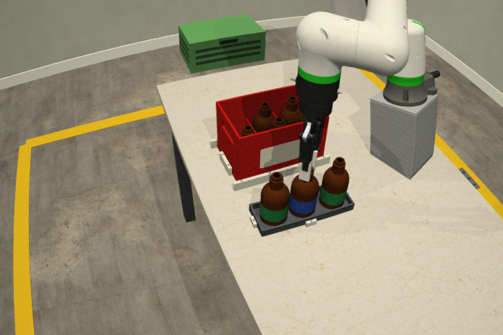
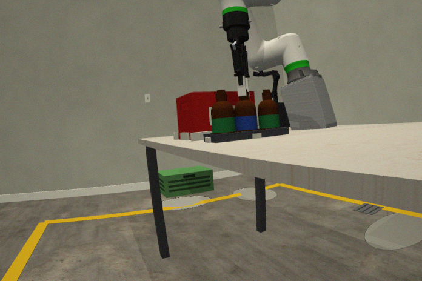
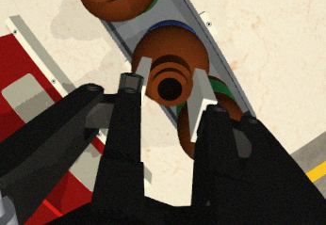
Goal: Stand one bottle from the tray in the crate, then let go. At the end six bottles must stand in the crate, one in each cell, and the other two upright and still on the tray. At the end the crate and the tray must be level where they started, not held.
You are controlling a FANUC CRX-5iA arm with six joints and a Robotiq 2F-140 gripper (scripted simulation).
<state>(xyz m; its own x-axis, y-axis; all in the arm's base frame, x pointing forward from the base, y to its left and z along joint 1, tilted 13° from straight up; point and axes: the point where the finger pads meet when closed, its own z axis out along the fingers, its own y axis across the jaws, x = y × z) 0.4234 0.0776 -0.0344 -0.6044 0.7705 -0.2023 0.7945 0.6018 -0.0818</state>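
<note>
My hand is 90 mm above the glass bottle. The rest, counted from my hand: grey tray (160 mm below); red crate (30 mm behind, 240 mm to the right, 90 mm below).
</note>
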